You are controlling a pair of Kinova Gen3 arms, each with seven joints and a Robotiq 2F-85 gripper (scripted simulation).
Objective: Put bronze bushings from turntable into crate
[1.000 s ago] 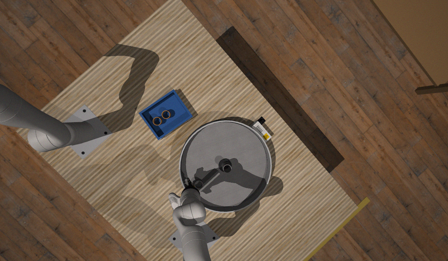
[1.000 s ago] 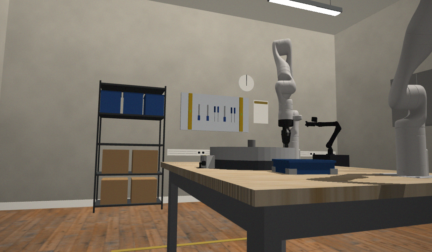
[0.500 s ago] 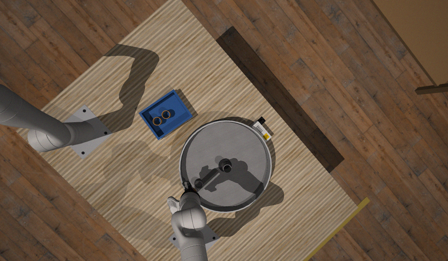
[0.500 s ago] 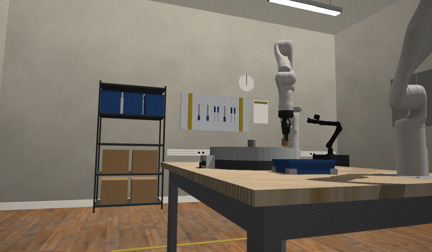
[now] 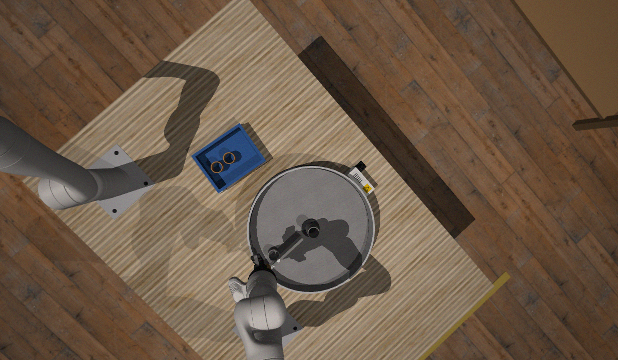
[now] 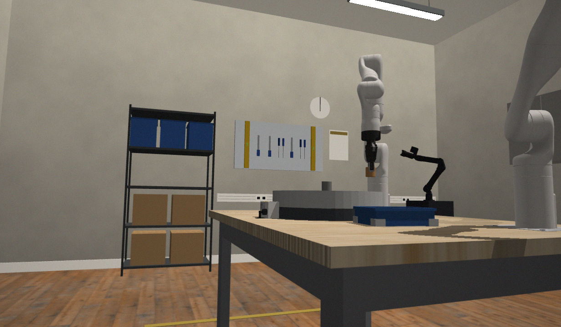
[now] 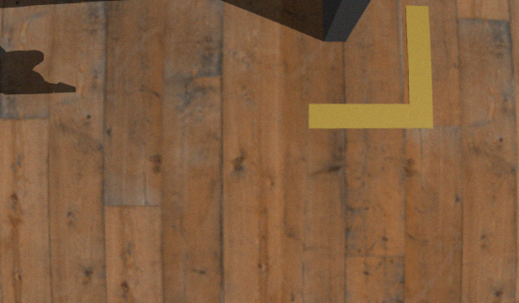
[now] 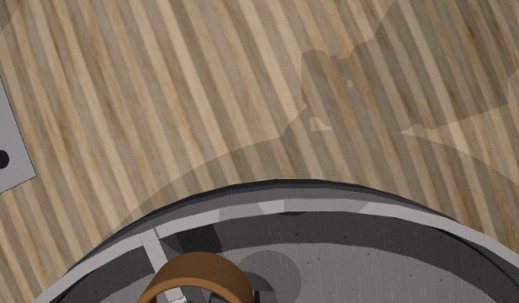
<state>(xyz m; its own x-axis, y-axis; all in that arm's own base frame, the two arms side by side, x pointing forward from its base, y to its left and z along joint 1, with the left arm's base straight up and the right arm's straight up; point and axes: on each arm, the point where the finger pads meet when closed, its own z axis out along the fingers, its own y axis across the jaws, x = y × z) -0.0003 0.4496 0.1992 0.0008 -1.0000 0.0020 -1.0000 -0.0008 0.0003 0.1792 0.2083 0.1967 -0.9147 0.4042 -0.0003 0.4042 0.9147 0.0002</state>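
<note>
Right now the blue crate is 14 cm ahead of my right hand, 31 cm to the left of it and 17 cm below it. Also, from my right hand: round grey turntable (17 cm ahead, 4 cm to the right, 14 cm below).
</note>
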